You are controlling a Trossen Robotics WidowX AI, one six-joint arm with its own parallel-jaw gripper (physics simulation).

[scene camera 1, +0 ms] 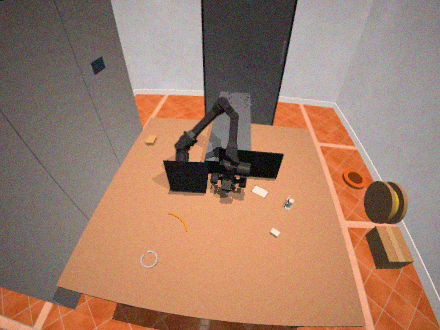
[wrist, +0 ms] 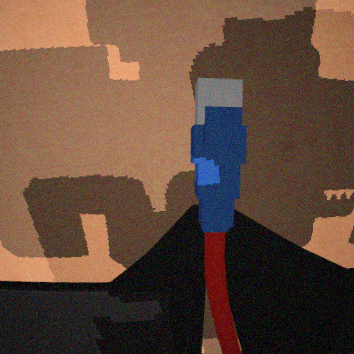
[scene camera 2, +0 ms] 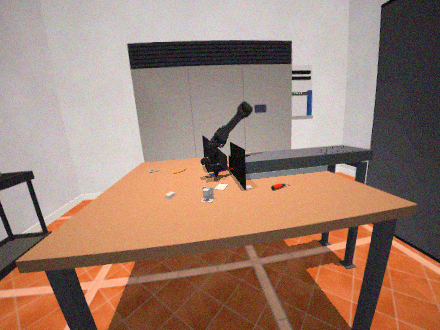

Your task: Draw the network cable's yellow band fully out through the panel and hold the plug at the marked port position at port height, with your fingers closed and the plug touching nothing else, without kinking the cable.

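Seen in the pictures: gripper, fingertip midpoint: (wrist: 207, 215) (scene camera 2: 216, 176); arm's base, origin of the base link: (scene camera 1: 181, 161).
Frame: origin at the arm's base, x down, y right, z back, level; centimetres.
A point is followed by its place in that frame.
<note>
The network cable's blue plug (wrist: 217, 150) {x 15.2, y 8.4, z -23.4 cm} with a clear grey tip points away from my gripper in the wrist view. A red cable (wrist: 216, 270) {x 14.3, y 5.2, z -24.2 cm} (scene camera 2: 230, 169) {x 13.6, y -3.8, z -24.9 cm} runs back from it with a gentle bend. My gripper (wrist: 207, 215) {x 17.2, y 5.3, z -24.2 cm} (scene camera 1: 226, 190) {x 17.2, y 5.3, z -24.2 cm} (scene camera 2: 215, 173) {x 17.2, y 5.3, z -24.2 cm} is low over the table, its fingers closed around the cable at the plug's rear end. The black panel shows as a left part (scene camera 1: 186, 177) {x 4.8, y 6.7, z -2.5 cm} and a right part (scene camera 1: 266, 165) {x 7.0, y -2.3, z -45.7 cm} (scene camera 2: 238, 165) {x 7.3, y -2.4, z -41.7 cm}, beside and behind the gripper. The yellow band does not show. I cannot tell which item marks the port position.
A white plate (scene camera 1: 259, 191) {x 17.2, y 7.9, z -41.5 cm} (scene camera 2: 221, 187) {x 17.2, y 8.0, z -43.1 cm}, a small upright grey-white piece (scene camera 1: 289, 203) {x 13.3, y 19.3, z -54.8 cm} (scene camera 2: 207, 194) {x 13.9, y 18.2, z -57.0 cm} and a white block (scene camera 1: 275, 232) {x 15.4, y 33.7, z -44.4 cm} (scene camera 2: 170, 195) {x 15.8, y 33.3, z -46.0 cm} lie right of the gripper in scene camera 1. An orange strip (scene camera 1: 179, 220) {x 16.6, y 23.9, z 0.9 cm} (scene camera 2: 180, 171) {x 16.8, y 25.0, z -0.5 cm} and a red screwdriver (scene camera 2: 277, 187) {x 16.1, y -14.8, z -58.3 cm} are on the table (scene camera 1: 215, 280) {x 17.3, y 53.2, z -15.3 cm}.
</note>
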